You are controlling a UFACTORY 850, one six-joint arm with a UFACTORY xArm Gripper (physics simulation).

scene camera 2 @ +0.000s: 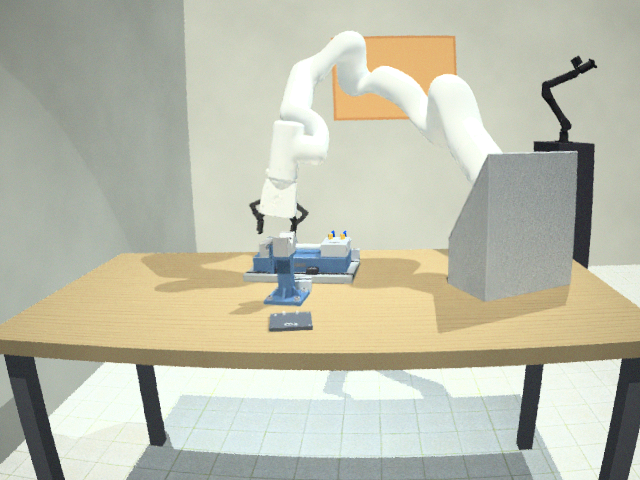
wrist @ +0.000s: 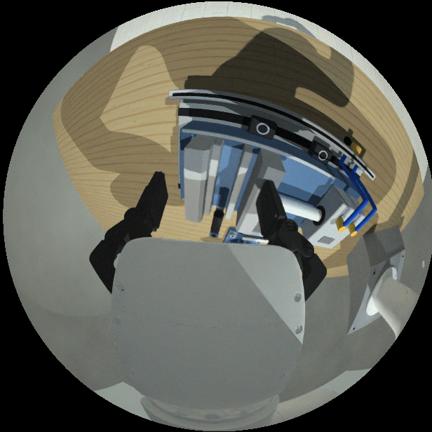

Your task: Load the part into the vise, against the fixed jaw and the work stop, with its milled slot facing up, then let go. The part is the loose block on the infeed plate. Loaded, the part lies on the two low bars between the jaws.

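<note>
My gripper is open, its black fingers wide apart above the blue vise, with no part between them. In the wrist view, the fixed jaw is at the left and the moving jaw at the right. Two low bars lie between them, with no block on them. The dark infeed plate near the front edge carries no block. A light grey block shows atop the blue stand; I cannot tell whether it is the part. Its slot does not show.
The blue stand rises in front of the vise, close below my gripper in the scene view. The cylinder block with blue hoses and yellow fittings is at the vise's right end. The grey robot pedestal stands farther right.
</note>
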